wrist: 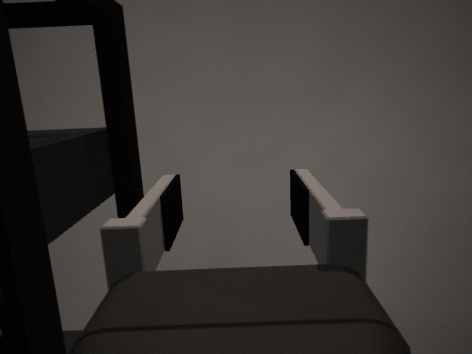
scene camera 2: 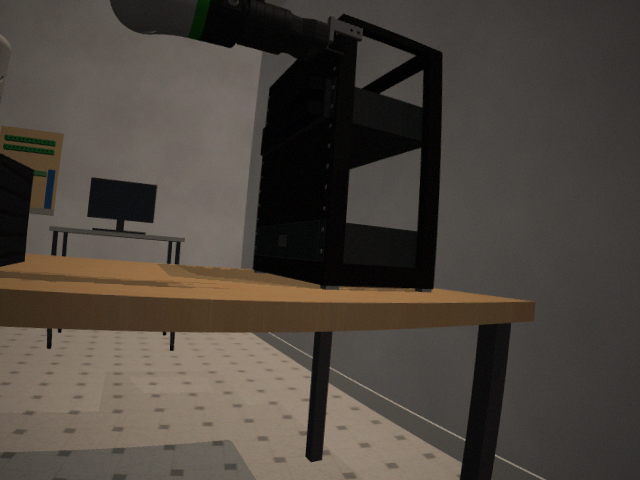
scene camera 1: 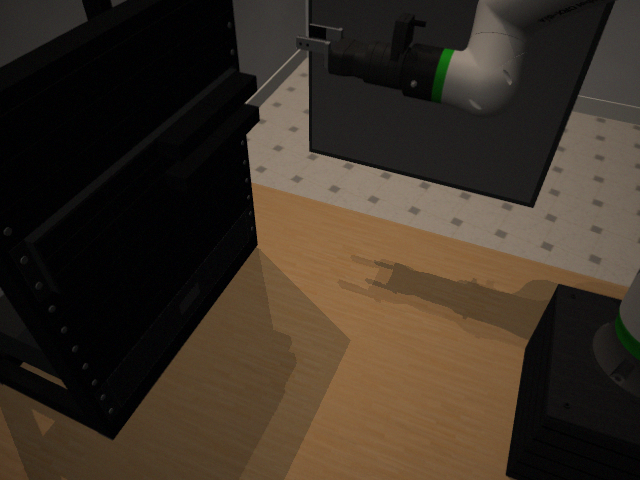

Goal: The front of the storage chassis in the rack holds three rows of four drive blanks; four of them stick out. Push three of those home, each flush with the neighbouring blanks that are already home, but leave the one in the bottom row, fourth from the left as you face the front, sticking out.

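Frame: origin at the arm's base, x ahead, y left, z up, level; millimetres.
Where they show: gripper, fingertip midpoint: (wrist: 235, 194) (scene camera 2: 352, 42) (scene camera 1: 303, 35).
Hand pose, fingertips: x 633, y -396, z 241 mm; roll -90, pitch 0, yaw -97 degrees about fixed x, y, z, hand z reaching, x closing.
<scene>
After its pixels a point has its place.
The black rack (scene camera 1: 109, 421) {x 779, y 232, z -149 mm} (scene camera 2: 433, 180) {x 975, y -297, z 59 mm} (wrist: 117, 100) {x 957, y -287, z 284 mm} stands upright. The dark storage chassis (scene camera 1: 129, 160) {x 737, y 48, z 247 mm} spans its front in scene camera 1; what looks like its side (scene camera 2: 387, 111) {x 859, y -249, z 210 mm} (wrist: 72, 185) {x 860, y -249, z 200 mm} shows inside the rack in the other views. Two dark bars, an upper one (scene camera 1: 217, 111) {x 678, y -100, z 244 mm} and a lower one (scene camera 1: 219, 142) {x 682, y -100, z 189 mm}, jut out near the front's far end. Single blanks, rows and columns are too dark to tell apart. My gripper (scene camera 1: 303, 32) {x 633, y -396, z 241 mm} (scene camera 2: 351, 43) {x 633, y -396, z 241 mm} (wrist: 235, 194) {x 633, y -396, z 241 mm} is open and empty, high up. In the wrist view the rack stands left of the fingers, with wall beyond them.
The rack stands on a wooden table (scene camera 1: 413, 372) {x 314, y -28, z -207 mm} (scene camera 2: 465, 308) {x 869, y -485, z -218 mm}, and the robot's black pedestal (scene camera 1: 584, 372) {x 86, y 37, z 0 mm} (scene camera 2: 12, 211) {x 124, y -27, z -103 mm} stands opposite its front. A large dark panel (scene camera 1: 429, 134) rises behind the arm. A side table with a monitor (scene camera 2: 122, 199) stands in the background.
</scene>
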